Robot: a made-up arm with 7 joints.
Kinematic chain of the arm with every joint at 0, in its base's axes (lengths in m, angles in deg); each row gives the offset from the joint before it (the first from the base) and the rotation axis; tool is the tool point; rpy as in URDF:
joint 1: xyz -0.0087 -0.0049 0.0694 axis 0 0.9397 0.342
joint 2: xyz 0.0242 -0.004 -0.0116 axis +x
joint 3: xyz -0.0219 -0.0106 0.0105 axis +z
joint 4: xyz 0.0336 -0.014 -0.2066 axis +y
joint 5: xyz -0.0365 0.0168 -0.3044 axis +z
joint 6: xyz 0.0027 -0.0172 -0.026 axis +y
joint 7: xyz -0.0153 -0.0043 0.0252 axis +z
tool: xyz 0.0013 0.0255 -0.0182 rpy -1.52 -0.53 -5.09
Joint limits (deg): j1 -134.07..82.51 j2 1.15..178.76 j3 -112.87..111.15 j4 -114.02..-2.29 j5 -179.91..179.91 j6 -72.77..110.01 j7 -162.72..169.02
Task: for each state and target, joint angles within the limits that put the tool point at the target. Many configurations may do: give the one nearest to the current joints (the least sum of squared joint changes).
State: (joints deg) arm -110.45 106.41 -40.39 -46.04 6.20 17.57 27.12
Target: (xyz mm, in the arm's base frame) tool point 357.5 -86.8 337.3
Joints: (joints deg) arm -102.73 68.76 -56.53 -83.45 7.11 20.52 25.50
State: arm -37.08 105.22 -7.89 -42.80 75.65 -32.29 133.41
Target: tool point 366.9 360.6 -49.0
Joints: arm -28.28 75.66 -21.62 -39.65 73.13 -37.52 130.75
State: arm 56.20 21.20 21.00 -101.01 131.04 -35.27 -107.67
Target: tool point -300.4 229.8 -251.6
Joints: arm 69.19 19.44 22.12 -54.67 135.86 -32.31 -106.03
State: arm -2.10 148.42 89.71 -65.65 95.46 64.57 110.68
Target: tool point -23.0 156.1 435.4
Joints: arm -2.57 109.47 90.78 -74.36 95.70 67.07 109.71
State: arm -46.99 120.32 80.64 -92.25 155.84 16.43 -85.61
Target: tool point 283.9 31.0 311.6
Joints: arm 1.52 118.21 33.87 -104.22 155.81 16.91 -82.89
